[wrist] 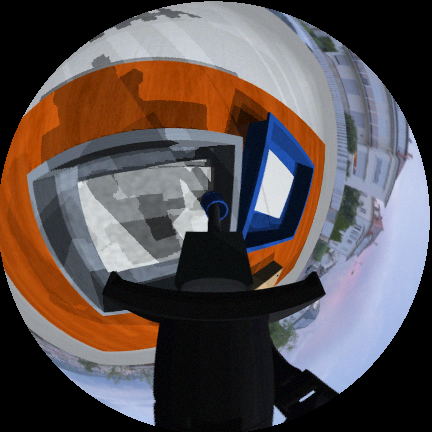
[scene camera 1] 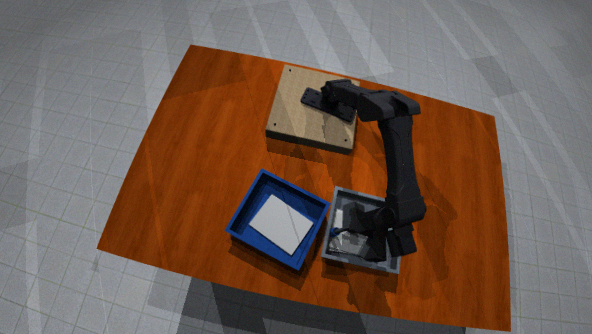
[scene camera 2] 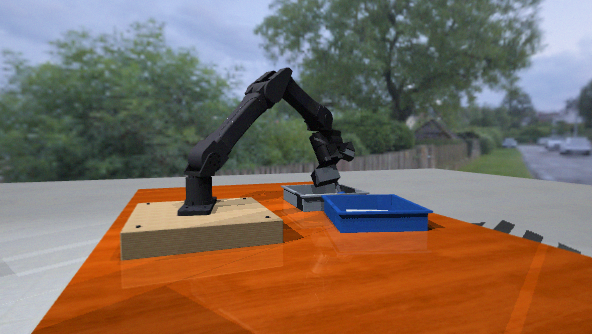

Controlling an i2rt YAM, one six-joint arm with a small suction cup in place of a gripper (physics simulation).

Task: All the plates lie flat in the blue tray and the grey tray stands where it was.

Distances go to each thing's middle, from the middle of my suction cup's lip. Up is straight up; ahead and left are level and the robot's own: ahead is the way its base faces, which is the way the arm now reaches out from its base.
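There is the blue tray [scene camera 1: 314, 208], and my suction cup is 3 cm short of it, 17 cm to the left of it and 1 cm above it.
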